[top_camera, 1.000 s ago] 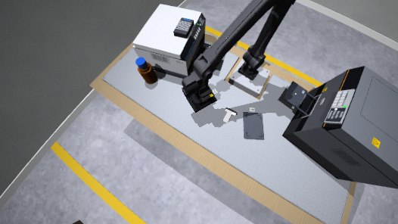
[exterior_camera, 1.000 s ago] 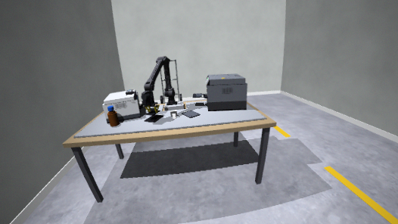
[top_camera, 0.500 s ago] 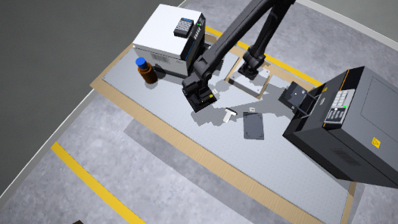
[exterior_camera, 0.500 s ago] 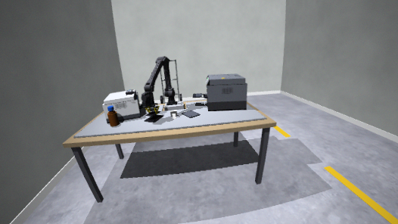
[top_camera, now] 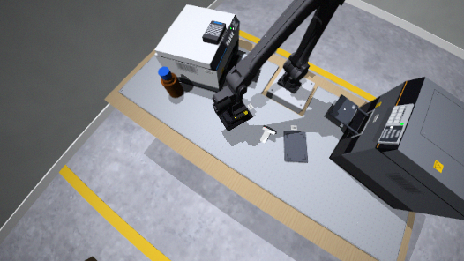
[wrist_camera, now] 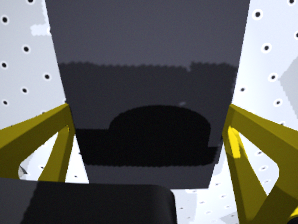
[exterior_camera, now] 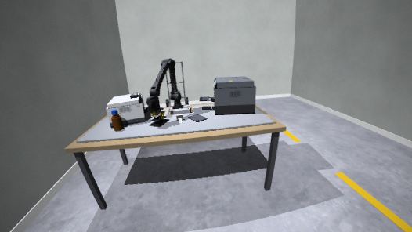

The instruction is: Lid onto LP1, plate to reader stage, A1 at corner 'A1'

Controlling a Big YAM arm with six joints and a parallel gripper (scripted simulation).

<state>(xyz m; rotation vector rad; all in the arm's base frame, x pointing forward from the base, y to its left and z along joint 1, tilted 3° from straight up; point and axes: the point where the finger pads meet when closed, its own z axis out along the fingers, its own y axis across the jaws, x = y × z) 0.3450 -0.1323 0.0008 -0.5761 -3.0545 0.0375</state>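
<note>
The black bench pad lies 50 mm below my hand. From my hand the other things lie so: white well plate (260 mm behind, 110 mm to the right, 40 mm above); brown capped bottle (370 mm to the right, 90 mm ahead, 60 mm above); glossy lid (right at my hand).
</note>
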